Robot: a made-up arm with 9 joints.
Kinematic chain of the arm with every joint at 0, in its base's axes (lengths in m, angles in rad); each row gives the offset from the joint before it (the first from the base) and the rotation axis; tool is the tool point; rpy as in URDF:
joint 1: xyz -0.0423 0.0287 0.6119 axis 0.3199 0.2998 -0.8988
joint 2: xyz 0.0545 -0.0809 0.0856 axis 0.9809 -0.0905 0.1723
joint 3: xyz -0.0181 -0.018 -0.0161 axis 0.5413 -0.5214 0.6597
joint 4: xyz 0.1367 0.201 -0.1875 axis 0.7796 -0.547 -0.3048
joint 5: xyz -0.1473 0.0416 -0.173 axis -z
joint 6: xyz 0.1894 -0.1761 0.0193 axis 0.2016 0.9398 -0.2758
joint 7: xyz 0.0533 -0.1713 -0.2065 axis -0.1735 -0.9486 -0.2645
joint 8: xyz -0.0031 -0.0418 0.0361 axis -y
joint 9: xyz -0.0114 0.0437 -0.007 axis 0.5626 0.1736 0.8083
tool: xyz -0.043 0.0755 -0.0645 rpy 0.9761 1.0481 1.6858
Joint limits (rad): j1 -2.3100..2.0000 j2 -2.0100..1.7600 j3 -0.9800..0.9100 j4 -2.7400..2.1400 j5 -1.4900..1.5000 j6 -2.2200..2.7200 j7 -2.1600..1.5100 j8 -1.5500..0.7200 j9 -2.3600..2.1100
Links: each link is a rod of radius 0.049 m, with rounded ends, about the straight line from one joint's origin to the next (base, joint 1, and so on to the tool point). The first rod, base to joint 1, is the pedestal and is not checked.
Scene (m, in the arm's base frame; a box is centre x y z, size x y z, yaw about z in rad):
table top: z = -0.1
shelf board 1: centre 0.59 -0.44 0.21 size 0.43 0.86 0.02 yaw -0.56
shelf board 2: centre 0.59 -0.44 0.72 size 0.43 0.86 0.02 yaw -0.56
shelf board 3: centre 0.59 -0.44 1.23 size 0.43 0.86 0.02 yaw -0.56
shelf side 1: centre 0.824 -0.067 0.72 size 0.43 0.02 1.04 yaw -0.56
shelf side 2: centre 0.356 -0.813 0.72 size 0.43 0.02 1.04 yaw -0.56
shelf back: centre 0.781 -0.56 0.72 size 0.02 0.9 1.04 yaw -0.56
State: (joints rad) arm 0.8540 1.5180 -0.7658 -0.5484 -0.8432 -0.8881 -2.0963 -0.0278 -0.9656
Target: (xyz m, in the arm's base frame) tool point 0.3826 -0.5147 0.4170
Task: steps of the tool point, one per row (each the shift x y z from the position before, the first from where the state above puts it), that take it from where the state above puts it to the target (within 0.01 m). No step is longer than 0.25 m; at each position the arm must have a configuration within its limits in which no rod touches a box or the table.
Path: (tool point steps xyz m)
1: -0.0170 -0.1067 -0.0332
2: -0.0460 -0.1014 -0.0314
3: -0.0733 -0.0839 -0.0281
4: -0.0941 -0.0540 -0.0229
5: 0.1084 -0.0285 0.0192
6: 0.1019 -0.0461 0.0323
7: 0.0864 -0.0623 0.0475
8: 0.0620 -0.0721 0.0627
9: -0.0633 -0.1601 -0.0596
10: -0.1279 -0.1366 -0.0786

